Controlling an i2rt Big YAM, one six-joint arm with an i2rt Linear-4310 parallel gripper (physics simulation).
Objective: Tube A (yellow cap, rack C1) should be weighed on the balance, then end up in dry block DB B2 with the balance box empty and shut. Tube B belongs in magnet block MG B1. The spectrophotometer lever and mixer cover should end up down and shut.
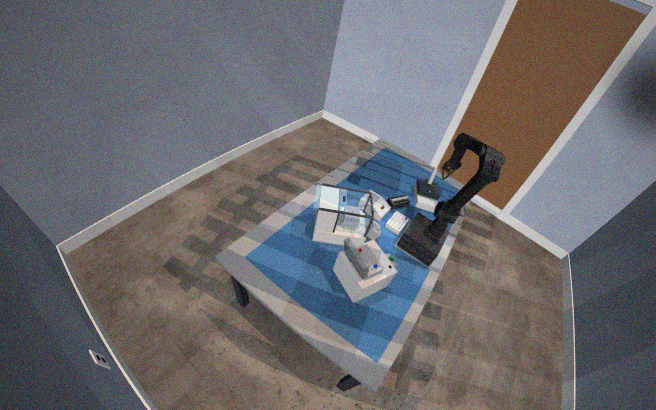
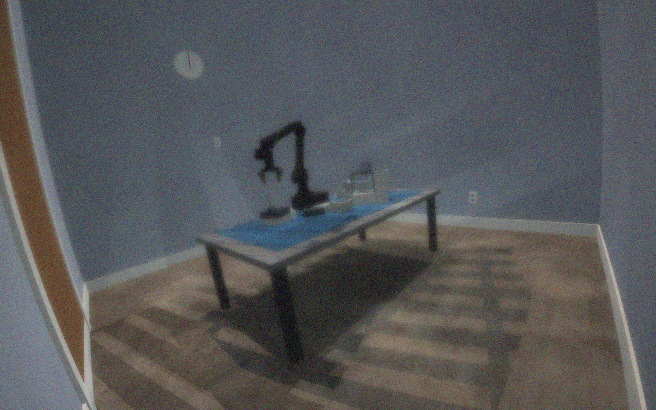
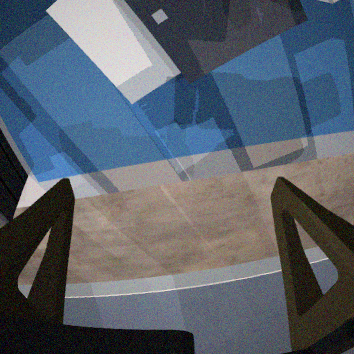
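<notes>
My gripper (image 1: 445,173) (image 2: 270,180) (image 3: 173,187) is open and empty, high above the table's end near the dark-topped instrument (image 1: 427,189) (image 2: 275,213). That white-bodied instrument has a pale, thin lever (image 1: 433,175) standing up. The balance (image 1: 327,229) (image 2: 381,187) has a glass box with dark-edged panels; whether it is fully shut is unclear. A small white unit with a red dot (image 1: 381,207) has a clear cover that appears raised. A white rack-like block (image 1: 397,223) and a small black block (image 1: 398,201) lie near the arm base. Tube A and tube B cannot be made out.
A large white instrument (image 1: 353,287) with a sloped grey top stands in front of the balance, with small green and yellowish spots beside it. The arm's dark base (image 1: 419,240) (image 2: 309,200) stands at the table edge. A blue mat (image 1: 305,272) (image 2: 295,235) covers much of the table.
</notes>
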